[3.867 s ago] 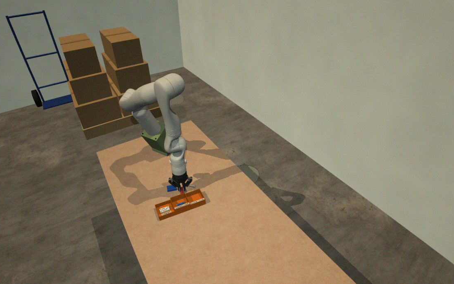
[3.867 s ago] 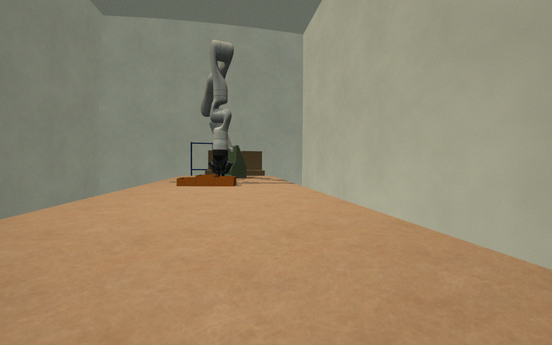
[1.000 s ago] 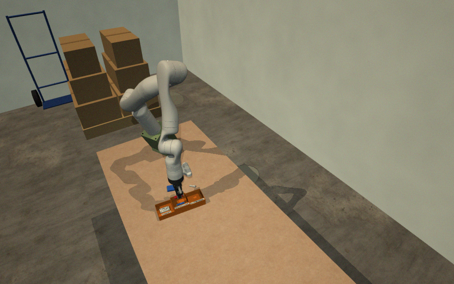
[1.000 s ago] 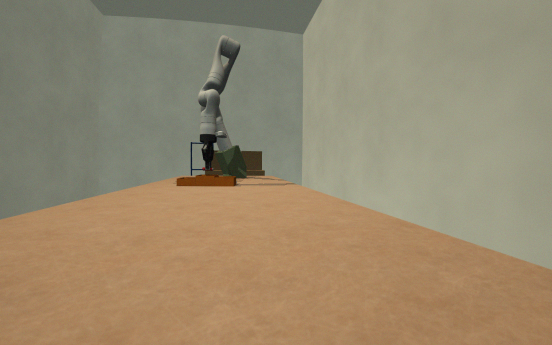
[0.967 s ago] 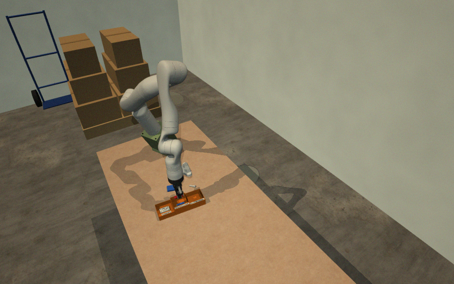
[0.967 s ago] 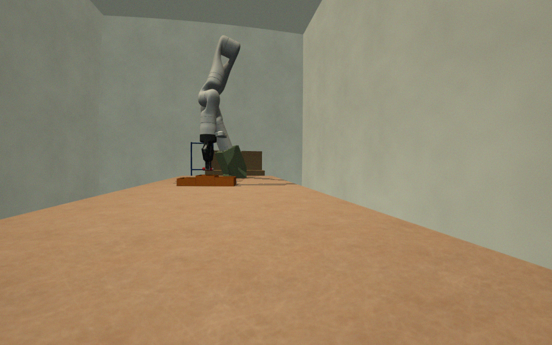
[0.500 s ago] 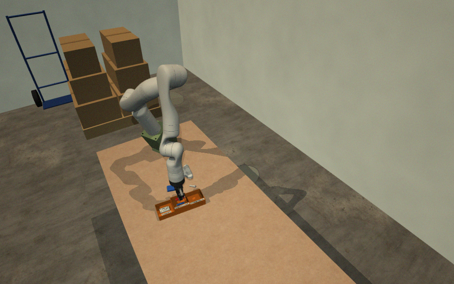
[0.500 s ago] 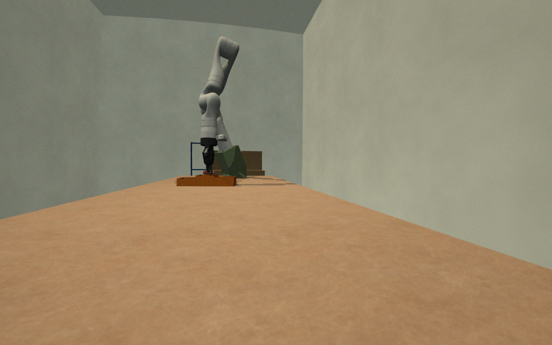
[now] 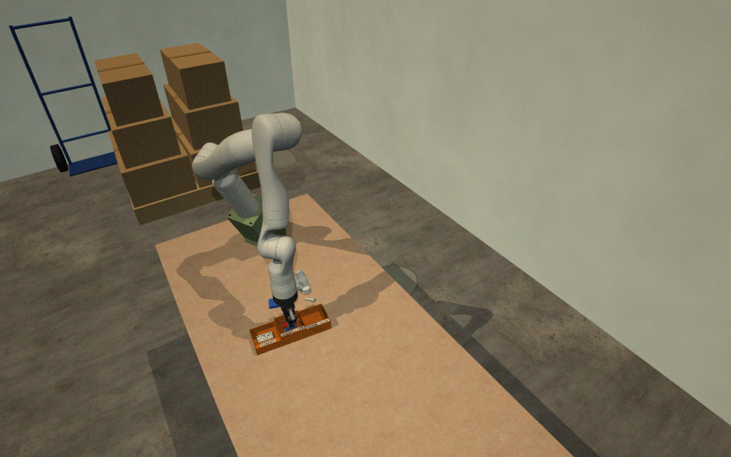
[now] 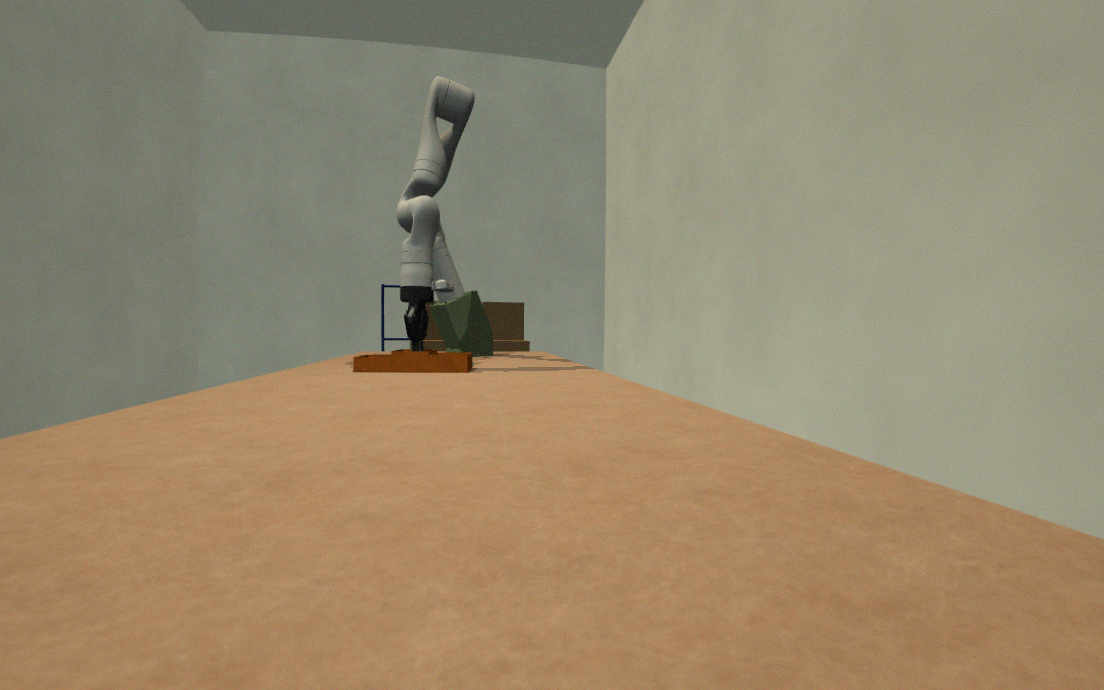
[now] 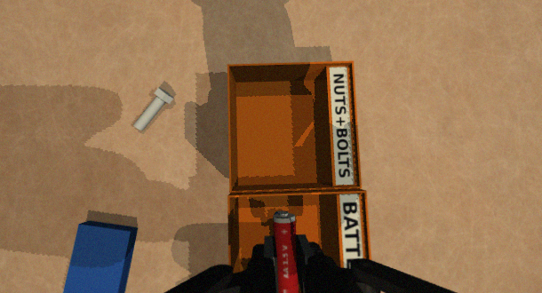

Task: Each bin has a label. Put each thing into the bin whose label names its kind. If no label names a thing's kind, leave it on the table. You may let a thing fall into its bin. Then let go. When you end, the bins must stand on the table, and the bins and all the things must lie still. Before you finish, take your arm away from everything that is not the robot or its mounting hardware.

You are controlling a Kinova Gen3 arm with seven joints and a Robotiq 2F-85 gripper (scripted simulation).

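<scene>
Now: the joined orange bins 10 mm ahead of my hand and 30 mm below it. Also, from my hand: thin blue stick-like thing 40 mm below; then red battery 20 mm below; then white domino 10 mm behind, 90 mm to the right, 40 mm below.
</scene>
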